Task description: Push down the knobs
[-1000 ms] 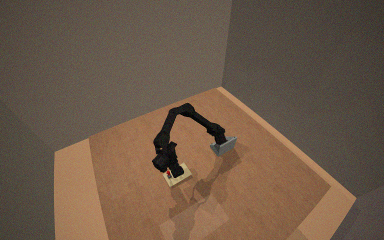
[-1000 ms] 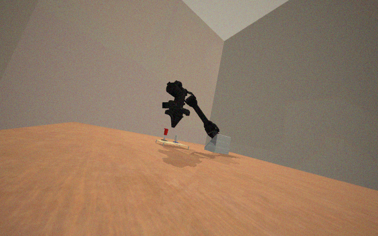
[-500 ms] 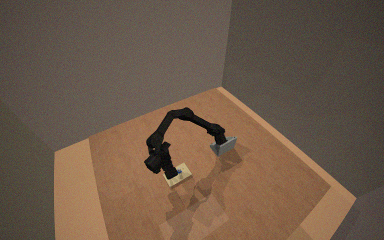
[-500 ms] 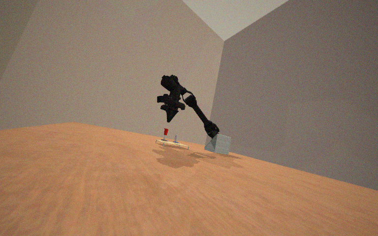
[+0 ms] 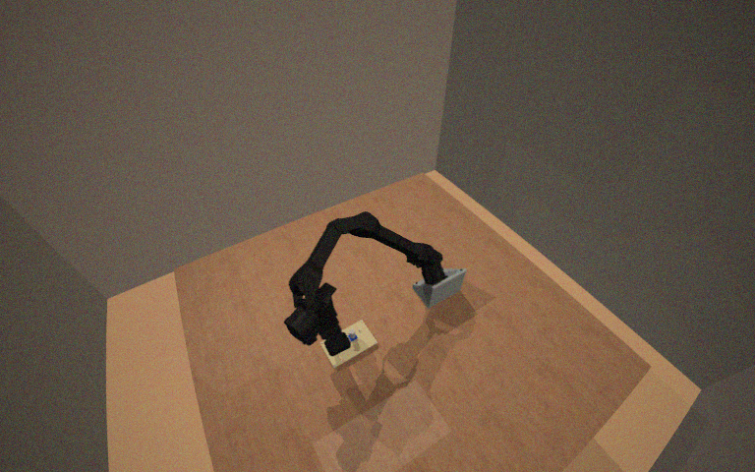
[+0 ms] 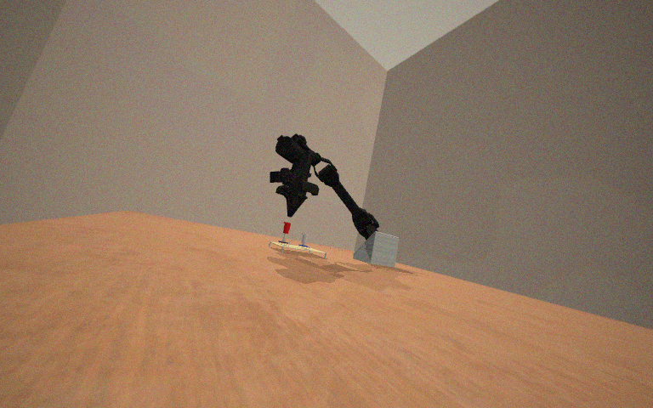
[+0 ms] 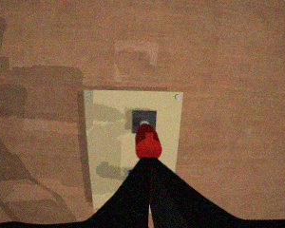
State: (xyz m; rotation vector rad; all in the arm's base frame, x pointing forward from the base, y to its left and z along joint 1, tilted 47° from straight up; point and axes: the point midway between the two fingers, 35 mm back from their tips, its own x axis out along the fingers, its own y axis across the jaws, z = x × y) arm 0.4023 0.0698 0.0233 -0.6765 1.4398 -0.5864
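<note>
Now: gripper tip 3 cm above the red knob. The rest, counted from my gripper tip: grey knob (7 cm behind, 5 cm below).
</note>
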